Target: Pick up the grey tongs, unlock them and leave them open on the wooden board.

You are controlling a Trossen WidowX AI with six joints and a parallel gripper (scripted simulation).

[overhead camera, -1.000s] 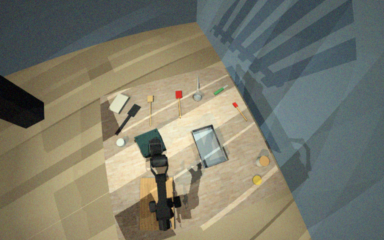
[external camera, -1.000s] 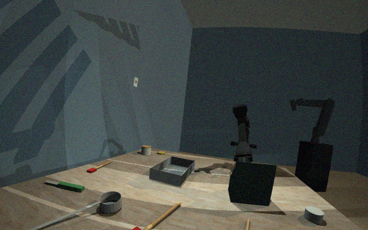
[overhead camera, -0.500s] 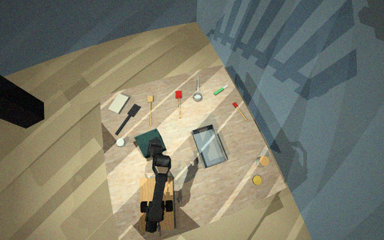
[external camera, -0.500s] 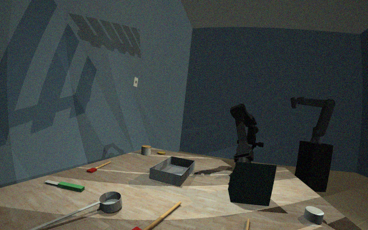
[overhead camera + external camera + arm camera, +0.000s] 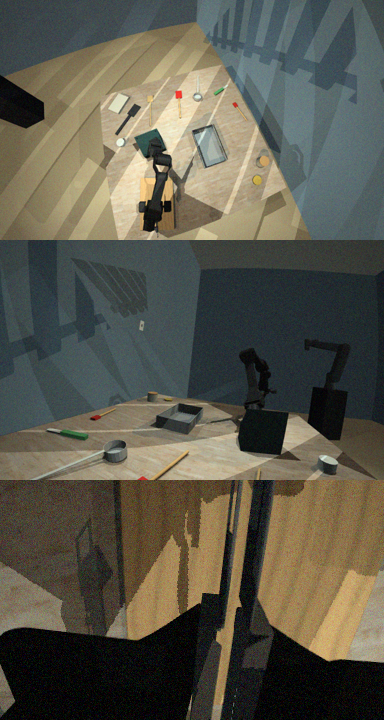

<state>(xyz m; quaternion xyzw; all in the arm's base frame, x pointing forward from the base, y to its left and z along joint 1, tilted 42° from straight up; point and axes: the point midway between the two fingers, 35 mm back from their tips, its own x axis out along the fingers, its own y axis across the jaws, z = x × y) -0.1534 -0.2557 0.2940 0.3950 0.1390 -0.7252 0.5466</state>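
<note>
My gripper tip is now 3 cm past the wooden board, 1 cm to the right of it and 12 cm above it. From my gripper tip the other things lie so: green-handled tool 91 cm ahead, 61 cm to the left, 12 cm below; roasting tin 50 cm ahead, 20 cm to the left, 9 cm below.
</note>
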